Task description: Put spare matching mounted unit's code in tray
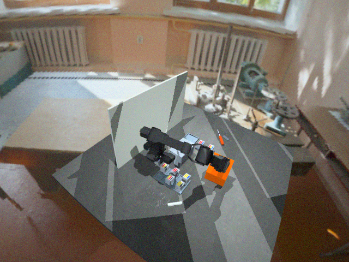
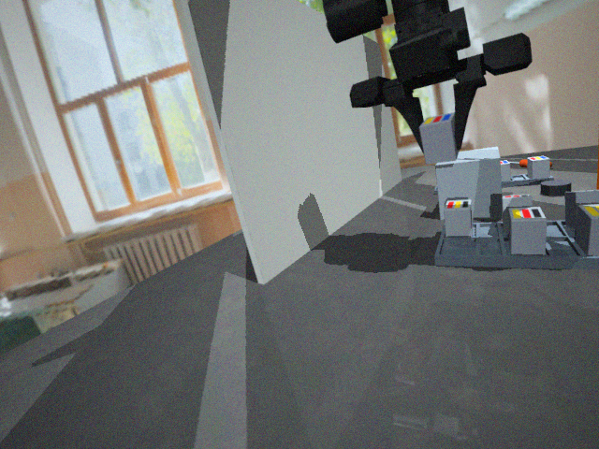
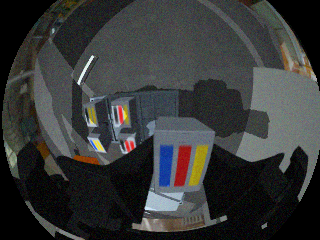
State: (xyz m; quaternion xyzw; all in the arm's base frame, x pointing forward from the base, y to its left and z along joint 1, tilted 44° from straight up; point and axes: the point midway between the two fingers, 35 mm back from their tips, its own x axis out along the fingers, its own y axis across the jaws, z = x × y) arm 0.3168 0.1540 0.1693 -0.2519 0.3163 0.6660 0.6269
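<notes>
My gripper tip is 2 cm short of the grey tray, 41 cm to the left of it and 13 cm above it. From my gripper tip the other things lie so: white stick: 19 cm behind, 10 cm to the left, 13 cm below; then tall panel: 22 cm ahead, 24 cm to the right, 9 cm above; then mounted unit: 2 cm behind, 21 cm to the right, 8 cm below.
</notes>
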